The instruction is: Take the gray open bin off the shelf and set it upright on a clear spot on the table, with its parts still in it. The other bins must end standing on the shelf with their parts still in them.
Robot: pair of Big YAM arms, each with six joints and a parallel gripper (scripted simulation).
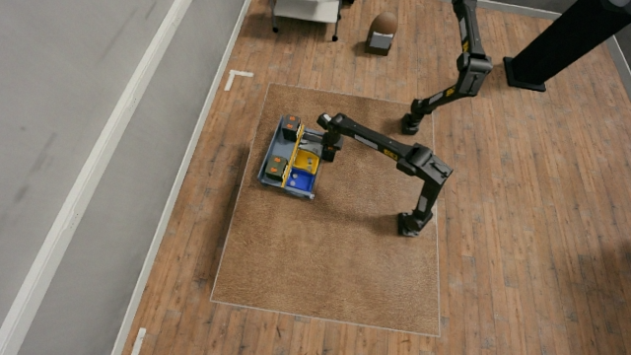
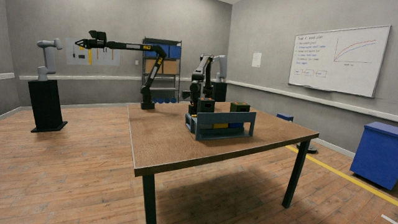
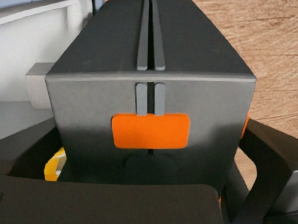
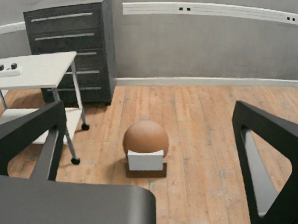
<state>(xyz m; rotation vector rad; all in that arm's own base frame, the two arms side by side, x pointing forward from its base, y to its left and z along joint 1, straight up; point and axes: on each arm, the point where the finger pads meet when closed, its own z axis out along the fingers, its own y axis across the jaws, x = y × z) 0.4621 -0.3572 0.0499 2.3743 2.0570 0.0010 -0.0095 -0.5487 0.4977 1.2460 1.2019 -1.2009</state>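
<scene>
My left gripper is now 13 cm short of the gray open bin, 5 cm above it and 2 cm to the left of it. The rest, counted from my left hand: blue-gray shelf (17 cm ahead, 9 cm to the left, 3 cm below); yellow bin (14 cm ahead, 9 cm to the left, 5 cm below); blue bin (20 cm to the left, 16 cm ahead, 5 cm below).
</scene>
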